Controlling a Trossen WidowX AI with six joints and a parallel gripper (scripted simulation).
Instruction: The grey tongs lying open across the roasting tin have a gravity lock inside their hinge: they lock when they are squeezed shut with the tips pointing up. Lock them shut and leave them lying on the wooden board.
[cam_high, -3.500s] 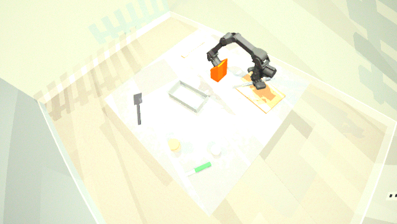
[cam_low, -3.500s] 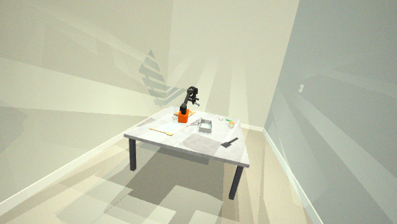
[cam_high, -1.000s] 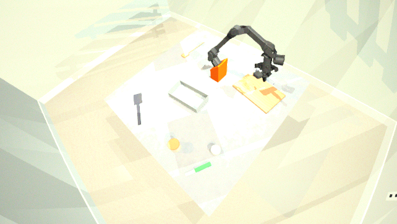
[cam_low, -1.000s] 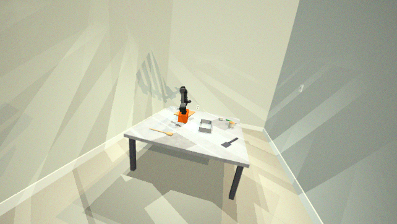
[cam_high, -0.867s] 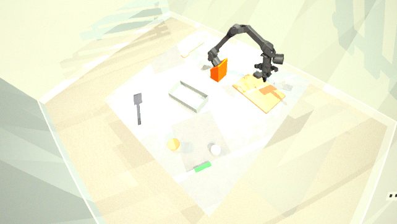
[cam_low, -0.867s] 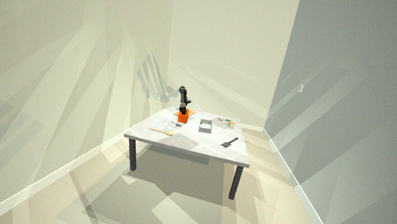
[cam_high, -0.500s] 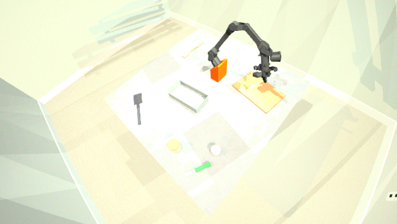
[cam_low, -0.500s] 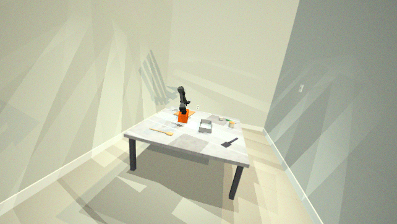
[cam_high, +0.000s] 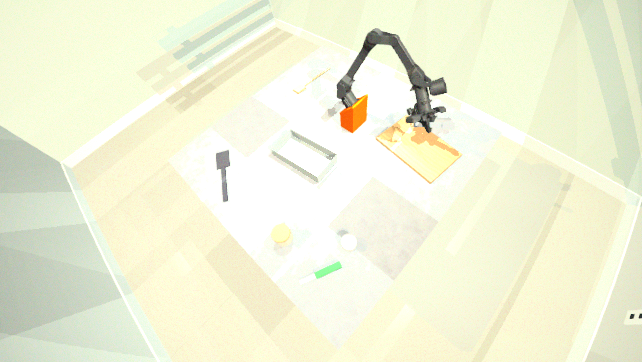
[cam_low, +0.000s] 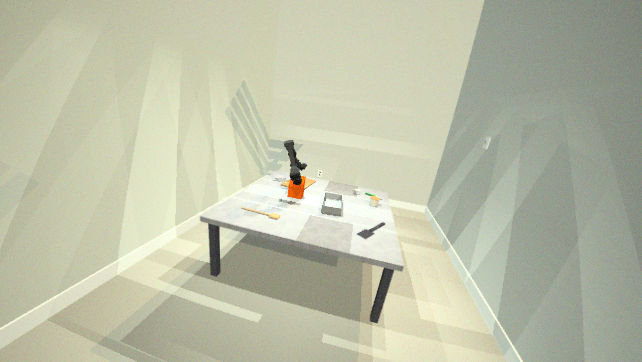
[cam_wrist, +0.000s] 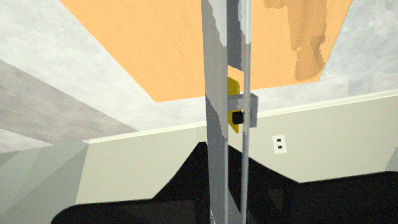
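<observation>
Right now my gripper tip is 20 mm past the yellow mark, 40 mm to the left of it and 10 mm below it. From my gripper tip the other things lie so: wooden board (30 mm to the right, 130 mm below); roasting tin (420 mm ahead, 420 mm to the right, 110 mm below); dark spatula (760 mm ahead, 700 mm to the right, 140 mm below).
</observation>
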